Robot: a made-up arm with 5 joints. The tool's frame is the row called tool. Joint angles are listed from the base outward.
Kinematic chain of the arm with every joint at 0, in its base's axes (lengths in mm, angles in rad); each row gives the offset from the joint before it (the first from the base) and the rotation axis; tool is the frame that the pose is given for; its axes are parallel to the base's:
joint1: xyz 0 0 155.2 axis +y
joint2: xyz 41.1 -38.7 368 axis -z
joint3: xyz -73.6 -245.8 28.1 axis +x
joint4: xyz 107.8 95.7 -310 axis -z
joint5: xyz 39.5 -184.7 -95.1 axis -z
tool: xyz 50 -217.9 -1.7
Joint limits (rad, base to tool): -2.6..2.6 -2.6..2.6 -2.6..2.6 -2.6..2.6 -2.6..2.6
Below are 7 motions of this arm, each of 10 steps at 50 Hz.
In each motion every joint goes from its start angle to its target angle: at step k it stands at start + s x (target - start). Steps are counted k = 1, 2, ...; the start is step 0. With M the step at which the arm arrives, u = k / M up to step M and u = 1 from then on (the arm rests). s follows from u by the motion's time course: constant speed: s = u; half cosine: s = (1 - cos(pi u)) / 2; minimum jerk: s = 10 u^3 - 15 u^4 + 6 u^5.
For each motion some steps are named. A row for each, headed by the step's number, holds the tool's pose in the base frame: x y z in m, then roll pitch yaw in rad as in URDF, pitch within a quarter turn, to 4 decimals.
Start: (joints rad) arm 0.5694 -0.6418 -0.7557 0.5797 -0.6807
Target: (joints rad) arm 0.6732 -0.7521 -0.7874 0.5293 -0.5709
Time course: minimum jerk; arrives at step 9
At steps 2, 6, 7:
2: 0.5987 -0.6035 0.1257 -0.3370 0.4834 0.8381
6: 0.6394 -0.5702 0.0661 -0.2841 0.4851 0.9015
7: 0.6461 -0.5635 0.0544 -0.2738 0.4846 0.9131

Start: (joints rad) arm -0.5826 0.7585 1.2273 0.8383 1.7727
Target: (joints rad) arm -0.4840 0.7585 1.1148 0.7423 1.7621
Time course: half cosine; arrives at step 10
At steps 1, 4, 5, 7, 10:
1: -0.2017 0.2448 0.4494 -1.6912 0.9401 2.2273
4: -0.1835 0.2417 0.4339 -1.5957 0.9555 2.2894
5: -0.1754 0.2398 0.4261 -1.5480 0.9618 2.3219
7: -0.1612 0.2356 0.4108 -1.4545 0.9712 2.3882
10: -0.1522 0.2322 0.3997 -1.3870 0.9758 2.4379

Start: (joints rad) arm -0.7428 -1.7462 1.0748 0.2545 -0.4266
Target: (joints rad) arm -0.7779 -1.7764 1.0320 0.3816 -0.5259
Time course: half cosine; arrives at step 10
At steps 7, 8, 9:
7: 0.0964 0.0576 0.1544 0.2971 0.0956 1.8596
8: 0.0987 0.0549 0.1559 0.2891 0.1005 1.8589
9: 0.1001 0.0532 0.1569 0.2839 0.1037 1.8585

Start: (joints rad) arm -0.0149 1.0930 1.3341 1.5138 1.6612
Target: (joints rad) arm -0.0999 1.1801 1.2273 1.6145 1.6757
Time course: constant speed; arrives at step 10
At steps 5, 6, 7, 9, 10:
5: 0.1361 0.2187 0.7086 -1.3324 -0.0643 1.9829
6: 0.1368 0.2165 0.7072 -1.3295 -0.0724 1.9710
7: 0.1374 0.2142 0.7057 -1.3267 -0.0806 1.9591
9: 0.1386 0.2094 0.7028 -1.3212 -0.0974 1.9349
10: 0.1392 0.2069 0.7013 -1.3185 -0.1059 1.9227

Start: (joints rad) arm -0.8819 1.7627 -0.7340 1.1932 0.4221
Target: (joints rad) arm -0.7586 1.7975 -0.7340 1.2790 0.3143
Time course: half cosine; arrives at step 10
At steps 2, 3, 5, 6, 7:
2: -0.3779 0.4059 -0.0965 -0.1552 0.1188 2.9537
3: -0.3791 0.4085 -0.0898 -0.1552 0.1052 2.9536
5: -0.3817 0.4151 -0.0720 -0.1553 0.0692 2.9531
6: -0.3827 0.4185 -0.0627 -0.1554 0.0503 2.9527
7: -0.3834 0.4215 -0.0543 -0.1554 0.0332 2.9523

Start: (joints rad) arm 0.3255 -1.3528 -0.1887 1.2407 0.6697
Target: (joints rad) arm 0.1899 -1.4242 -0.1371 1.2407 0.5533
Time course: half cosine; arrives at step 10
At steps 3, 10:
3: 0.2500 -0.4423 0.0706 -0.0919 0.0894 -0.5177
10: 0.2835 -0.4305 0.0940 -0.0382 0.0434 -0.3687

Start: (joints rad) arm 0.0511 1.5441 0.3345 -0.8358 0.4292
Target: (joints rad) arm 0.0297 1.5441 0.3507 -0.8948 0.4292
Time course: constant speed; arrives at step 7
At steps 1, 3, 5, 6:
1: -0.2300 -0.3781 0.1200 0.2660 -0.1139 -1.1445
3: -0.2228 -0.3825 0.1198 0.2739 -0.1228 -1.1294
5: -0.2156 -0.3868 0.1198 0.2816 -0.1320 -1.1143
6: -0.2119 -0.3889 0.1199 0.2854 -0.1367 -1.1067

